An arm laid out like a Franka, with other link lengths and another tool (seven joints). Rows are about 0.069 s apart.
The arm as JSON. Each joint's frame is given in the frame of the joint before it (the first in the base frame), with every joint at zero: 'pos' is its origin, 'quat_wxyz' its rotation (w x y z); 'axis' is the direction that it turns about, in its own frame. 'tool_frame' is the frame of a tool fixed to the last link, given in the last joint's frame.
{
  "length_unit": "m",
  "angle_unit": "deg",
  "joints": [
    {
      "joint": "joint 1",
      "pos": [
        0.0,
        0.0,
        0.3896
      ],
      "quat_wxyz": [
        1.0,
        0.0,
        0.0,
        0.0
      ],
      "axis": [
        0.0,
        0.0,
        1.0
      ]
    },
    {
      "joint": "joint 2",
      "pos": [
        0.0,
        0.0,
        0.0
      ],
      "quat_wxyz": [
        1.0,
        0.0,
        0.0,
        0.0
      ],
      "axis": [
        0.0,
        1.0,
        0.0
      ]
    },
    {
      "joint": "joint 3",
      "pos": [
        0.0,
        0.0,
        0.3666
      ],
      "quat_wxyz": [
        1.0,
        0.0,
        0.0,
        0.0
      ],
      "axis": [
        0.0,
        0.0,
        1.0
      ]
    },
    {
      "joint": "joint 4",
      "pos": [
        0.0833,
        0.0,
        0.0
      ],
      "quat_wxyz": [
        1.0,
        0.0,
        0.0,
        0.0
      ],
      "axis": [
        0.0,
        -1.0,
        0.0
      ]
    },
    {
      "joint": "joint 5",
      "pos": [
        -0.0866,
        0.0,
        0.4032
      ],
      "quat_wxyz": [
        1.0,
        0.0,
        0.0,
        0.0
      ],
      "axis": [
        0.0,
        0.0,
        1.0
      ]
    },
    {
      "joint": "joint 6",
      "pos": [
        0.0,
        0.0,
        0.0
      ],
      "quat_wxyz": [
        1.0,
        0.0,
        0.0,
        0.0
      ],
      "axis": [
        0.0,
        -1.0,
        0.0
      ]
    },
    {
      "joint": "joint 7",
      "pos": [
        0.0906,
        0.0,
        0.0
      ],
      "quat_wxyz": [
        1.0,
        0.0,
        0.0,
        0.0
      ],
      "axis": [
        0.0,
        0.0,
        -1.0
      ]
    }
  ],
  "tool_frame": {
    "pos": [
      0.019,
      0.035,
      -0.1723
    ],
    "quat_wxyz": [
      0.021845,
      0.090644,
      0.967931,
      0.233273
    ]
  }
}
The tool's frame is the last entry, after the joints.
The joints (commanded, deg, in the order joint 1, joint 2, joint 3, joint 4, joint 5, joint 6, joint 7), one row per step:
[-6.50 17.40 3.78 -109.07 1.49 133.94 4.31]
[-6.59 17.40 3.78 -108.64 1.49 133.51 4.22]
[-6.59 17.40 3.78 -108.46 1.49 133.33 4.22]
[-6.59 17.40 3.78 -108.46 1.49 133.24 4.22]
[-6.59 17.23 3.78 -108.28 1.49 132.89 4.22]
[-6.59 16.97 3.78 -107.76 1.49 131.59 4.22]
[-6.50 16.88 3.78 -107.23 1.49 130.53 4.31]
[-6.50 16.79 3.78 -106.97 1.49 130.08 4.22]
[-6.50 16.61 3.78 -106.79 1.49 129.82 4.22]
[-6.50 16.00 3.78 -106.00 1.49 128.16 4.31]
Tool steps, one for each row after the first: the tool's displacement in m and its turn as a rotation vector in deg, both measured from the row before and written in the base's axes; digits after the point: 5 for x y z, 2 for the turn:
[0.00120 -0.00114 0.00282 -0.01 0.00 0.01]
[0.00052 -0.00003 0.00119 0.00 0.00 0.00]
[-0.00024 0.00003 -0.00021 0.01 0.09 0.00]
[0.00004 0.00002 0.00286 -0.01 0.00 0.01]
[-0.00072 0.00013 0.00481 0.03 0.52 0.04]
[0.00001 0.00112 0.00342 0.04 0.44 0.03]
[0.00009 0.00005 0.00240 0.00 0.10 0.10]
[0.00019 0.00000 0.00321 -0.01 -0.10 0.01]
[-0.00065 0.00010 0.01077 0.01 0.26 -0.04]

